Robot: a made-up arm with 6 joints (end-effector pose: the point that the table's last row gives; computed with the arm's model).
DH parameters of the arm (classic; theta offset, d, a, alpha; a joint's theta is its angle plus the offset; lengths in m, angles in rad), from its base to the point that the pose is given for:
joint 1: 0 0.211 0 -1.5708
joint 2: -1.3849 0 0.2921 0
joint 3: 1.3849 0 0.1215 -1.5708
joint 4: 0 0.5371 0 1.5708
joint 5: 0 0 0.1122 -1.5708
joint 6: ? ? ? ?
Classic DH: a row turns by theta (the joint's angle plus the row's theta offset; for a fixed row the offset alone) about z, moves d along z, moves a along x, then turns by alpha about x.
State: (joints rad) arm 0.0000 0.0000 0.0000 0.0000 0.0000 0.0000
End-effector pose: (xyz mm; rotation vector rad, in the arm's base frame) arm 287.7 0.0 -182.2 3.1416 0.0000 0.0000
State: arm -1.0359 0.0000 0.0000 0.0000 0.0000 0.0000
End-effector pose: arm 146.6 -247.5 -182.2 2.7295 -1.5554 0.0000
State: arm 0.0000 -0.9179 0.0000 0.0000 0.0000 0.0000
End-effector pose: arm 487.1 0.0 200.6 2.8165 0.0000 1.3917
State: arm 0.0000 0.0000 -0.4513 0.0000 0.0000 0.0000
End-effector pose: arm 561.0 0.0 -12.2 3.0619 0.0000 0.7029
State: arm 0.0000 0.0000 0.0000 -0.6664 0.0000 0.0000
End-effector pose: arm 263.7 69.4 -182.2 2.9688 1.0275 0.0000
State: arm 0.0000 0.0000 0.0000 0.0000 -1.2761 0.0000
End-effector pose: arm 345.1 0.0 26.7 2.5235 0.0000 1.8712
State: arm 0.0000 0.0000 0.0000 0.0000 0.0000 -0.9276
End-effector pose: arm 287.7 0.0 -182.2 2.8097 1.4054 0.0000
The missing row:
joint 6: 0 0.1432 0 0
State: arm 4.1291 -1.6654 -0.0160 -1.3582 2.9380 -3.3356
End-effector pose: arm -177.1 -22.0 375.6 -1.7547 0.0016 -0.5609
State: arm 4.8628 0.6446 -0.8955 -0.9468 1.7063 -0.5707
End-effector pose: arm -66.0 -415.2 -193.8 -1.8943 0.1122 1.7052
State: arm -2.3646 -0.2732 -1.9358 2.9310 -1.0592 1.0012
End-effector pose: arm -323.0 -264.9 761.8 2.1424 -0.2585 -1.0916
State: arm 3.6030 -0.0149 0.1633 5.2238 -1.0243 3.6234
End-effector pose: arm -92.0 -221.7 -42.2 1.9738 1.0371 -0.4999
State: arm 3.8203 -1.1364 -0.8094 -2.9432 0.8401 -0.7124
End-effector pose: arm -294.2 -229.2 785.2 0.5812 0.1478 -3.0115
